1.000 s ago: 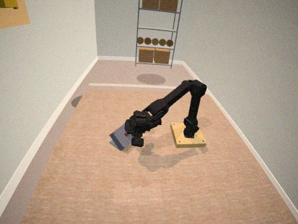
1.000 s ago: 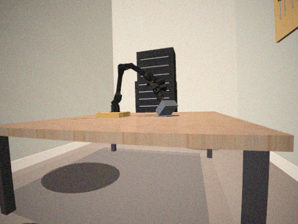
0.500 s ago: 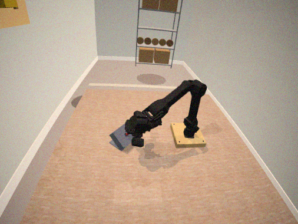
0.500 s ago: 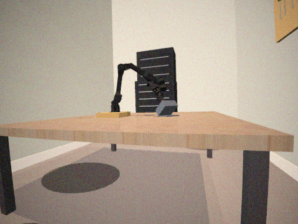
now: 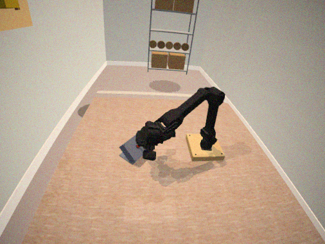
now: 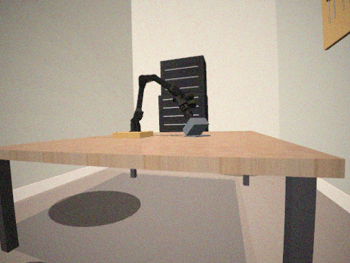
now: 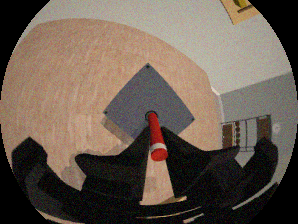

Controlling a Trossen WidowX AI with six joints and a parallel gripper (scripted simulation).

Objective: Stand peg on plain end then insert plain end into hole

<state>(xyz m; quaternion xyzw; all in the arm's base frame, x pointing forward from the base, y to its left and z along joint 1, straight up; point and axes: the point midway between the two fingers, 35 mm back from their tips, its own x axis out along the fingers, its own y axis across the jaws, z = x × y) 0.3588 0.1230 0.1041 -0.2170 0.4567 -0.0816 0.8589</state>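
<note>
The grey sloped panel lies 5 cm below my gripper tip, 4 cm ahead of it and 2 cm to the right of it. From my gripper tip the other things lie so: red peg: 1 cm to the left, 1 cm behind, 1 cm above.
</note>
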